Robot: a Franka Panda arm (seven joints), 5 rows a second.
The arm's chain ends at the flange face. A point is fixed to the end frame.
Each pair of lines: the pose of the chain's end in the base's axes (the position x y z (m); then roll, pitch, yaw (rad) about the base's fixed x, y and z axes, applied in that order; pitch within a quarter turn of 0, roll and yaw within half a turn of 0), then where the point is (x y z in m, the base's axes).
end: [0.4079, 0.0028, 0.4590, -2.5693, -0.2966, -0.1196]
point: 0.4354 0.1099 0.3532
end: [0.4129, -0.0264, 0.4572, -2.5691, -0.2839, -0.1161]
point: 0.4387 0.0809 0.3512
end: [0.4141, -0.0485, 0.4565, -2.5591, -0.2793, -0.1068]
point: 0.4382 0.0602 0.3515
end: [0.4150, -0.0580, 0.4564, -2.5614, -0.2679, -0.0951]
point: 0.4367 0.0508 0.3510
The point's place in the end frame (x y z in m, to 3 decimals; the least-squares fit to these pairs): -0.017 -0.035 0.148
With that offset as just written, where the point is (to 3 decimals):
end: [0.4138, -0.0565, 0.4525, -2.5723, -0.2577, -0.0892]
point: 0.434 0.051 0.346
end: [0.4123, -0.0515, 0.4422, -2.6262, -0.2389, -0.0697]
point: 0.429 0.051 0.330
